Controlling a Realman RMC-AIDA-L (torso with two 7-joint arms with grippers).
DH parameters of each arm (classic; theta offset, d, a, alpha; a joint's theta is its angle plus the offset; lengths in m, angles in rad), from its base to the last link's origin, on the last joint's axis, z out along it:
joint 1: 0 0.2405 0 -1.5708
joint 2: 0 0 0 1.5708
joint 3: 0 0.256 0 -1.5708
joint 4: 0 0 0 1.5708
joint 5: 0 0.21 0 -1.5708
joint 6: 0 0 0 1.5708
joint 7: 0 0.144 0 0
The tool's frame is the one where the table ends.
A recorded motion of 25 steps. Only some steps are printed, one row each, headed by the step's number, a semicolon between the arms.
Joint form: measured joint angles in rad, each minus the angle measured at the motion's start. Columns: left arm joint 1, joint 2, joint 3, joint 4, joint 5, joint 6, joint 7; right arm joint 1, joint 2, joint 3, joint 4, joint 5, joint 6, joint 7.
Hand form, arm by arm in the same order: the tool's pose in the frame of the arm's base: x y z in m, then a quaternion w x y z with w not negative. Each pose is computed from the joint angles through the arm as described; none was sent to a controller.
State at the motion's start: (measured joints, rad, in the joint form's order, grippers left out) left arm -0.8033 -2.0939 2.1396 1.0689 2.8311 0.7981 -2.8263; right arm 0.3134 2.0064 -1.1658 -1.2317 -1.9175 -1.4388 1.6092
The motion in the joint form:
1: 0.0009 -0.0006 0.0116 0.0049 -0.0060 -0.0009 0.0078; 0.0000 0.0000 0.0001 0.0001 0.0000 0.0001 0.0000
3: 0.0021 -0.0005 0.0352 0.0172 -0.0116 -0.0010 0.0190; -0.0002 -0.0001 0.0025 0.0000 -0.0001 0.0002 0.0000
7: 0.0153 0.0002 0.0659 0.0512 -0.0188 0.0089 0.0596; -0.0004 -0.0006 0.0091 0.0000 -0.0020 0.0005 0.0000
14: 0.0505 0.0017 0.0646 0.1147 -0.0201 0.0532 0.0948; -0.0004 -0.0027 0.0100 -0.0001 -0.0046 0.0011 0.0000
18: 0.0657 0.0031 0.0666 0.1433 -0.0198 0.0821 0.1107; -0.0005 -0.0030 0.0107 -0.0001 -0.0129 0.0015 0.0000
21: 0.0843 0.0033 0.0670 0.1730 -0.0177 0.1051 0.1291; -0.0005 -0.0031 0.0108 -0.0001 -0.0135 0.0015 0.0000
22: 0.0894 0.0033 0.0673 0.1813 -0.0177 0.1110 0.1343; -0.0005 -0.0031 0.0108 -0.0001 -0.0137 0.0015 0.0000
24: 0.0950 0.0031 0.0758 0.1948 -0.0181 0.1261 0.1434; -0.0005 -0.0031 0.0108 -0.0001 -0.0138 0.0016 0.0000
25: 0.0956 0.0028 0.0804 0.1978 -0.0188 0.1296 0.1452; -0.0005 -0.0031 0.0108 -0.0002 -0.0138 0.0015 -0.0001
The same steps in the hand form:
1: -0.1191 0.3703 -0.1353 0.28606 -0.93925 0.00456 0.18961; 0.2351 0.3248 0.0406 0.16996 -0.97595 0.10020 0.09275
3: -0.1167 0.3651 -0.1391 0.27810 -0.94134 0.01933 0.19015; 0.2354 0.3250 0.0411 0.17108 -0.97568 0.10070 0.09298
7: -0.1137 0.3552 -0.1435 0.26287 -0.94416 0.04820 0.19272; 0.2363 0.3254 0.0426 0.17410 -0.97503 0.10206 0.09273
14: -0.1121 0.3456 -0.1412 0.25131 -0.94649 0.05636 0.19450; 0.2372 0.3257 0.0435 0.17514 -0.97504 0.10207 0.09061
18: -0.1127 0.3407 -0.1399 0.24453 -0.94686 0.06039 0.20003; 0.2385 0.3256 0.0435 0.17549 -0.97532 0.10243 0.08643
21: -0.1129 0.3358 -0.1385 0.23879 -0.94744 0.06521 0.20270; 0.2386 0.3256 0.0436 0.17553 -0.97533 0.10246 0.08610
22: -0.1128 0.3344 -0.1382 0.23707 -0.94769 0.06660 0.20308; 0.2386 0.3256 0.0436 0.17553 -0.97534 0.10246 0.08601
24: -0.1128 0.3304 -0.1389 0.23107 -0.94785 0.07244 0.20720; 0.2386 0.3256 0.0436 0.17557 -0.97534 0.10247 0.08595
25: -0.1127 0.3289 -0.1396 0.22878 -0.94798 0.07473 0.20834; 0.2386 0.3256 0.0436 0.17555 -0.97535 0.10237 0.08594

